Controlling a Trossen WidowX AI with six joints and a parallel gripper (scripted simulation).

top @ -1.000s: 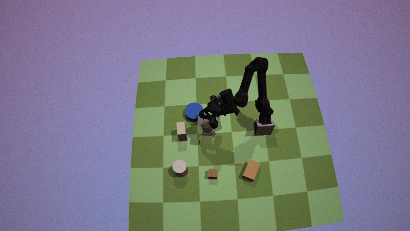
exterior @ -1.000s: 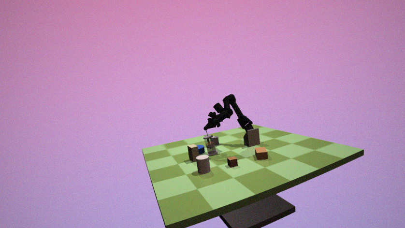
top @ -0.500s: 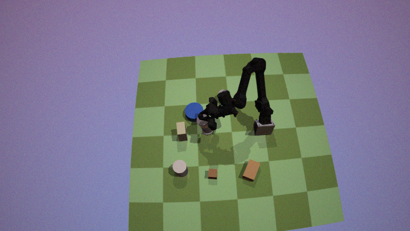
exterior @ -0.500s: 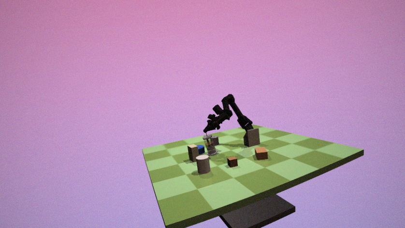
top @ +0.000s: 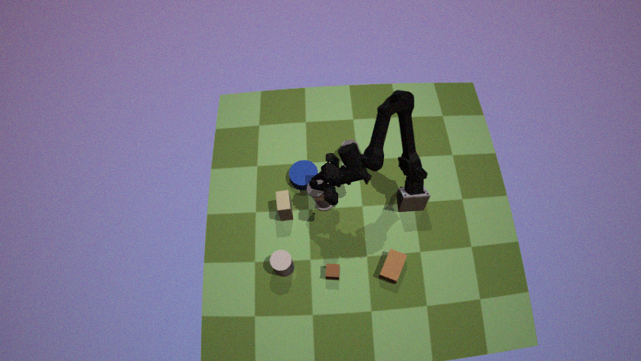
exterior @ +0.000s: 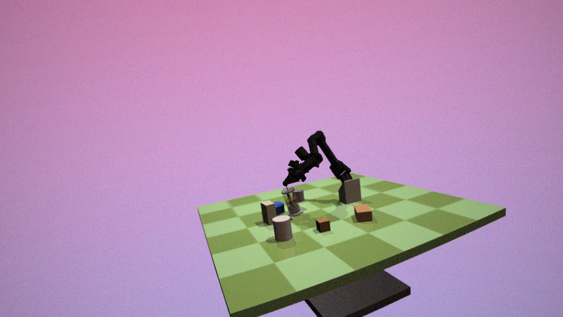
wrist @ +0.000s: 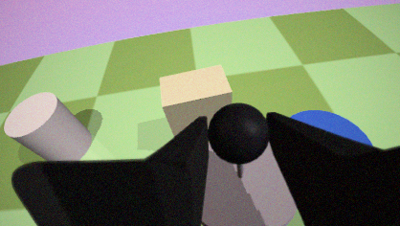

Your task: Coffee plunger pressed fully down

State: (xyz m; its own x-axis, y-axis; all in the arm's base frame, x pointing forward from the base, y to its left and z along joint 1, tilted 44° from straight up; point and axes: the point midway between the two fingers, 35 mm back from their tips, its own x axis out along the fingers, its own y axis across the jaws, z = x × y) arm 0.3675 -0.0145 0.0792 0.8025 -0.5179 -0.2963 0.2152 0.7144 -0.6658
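My gripper tip is now 30 mm past the coffee press, 20 mm to the left of it and 90 mm above it. Also, from my gripper tip: small brown cube 20 mm behind, 300 mm to the left, 160 mm below; then blue disc 20 mm ahead, 130 mm to the right, 160 mm below.
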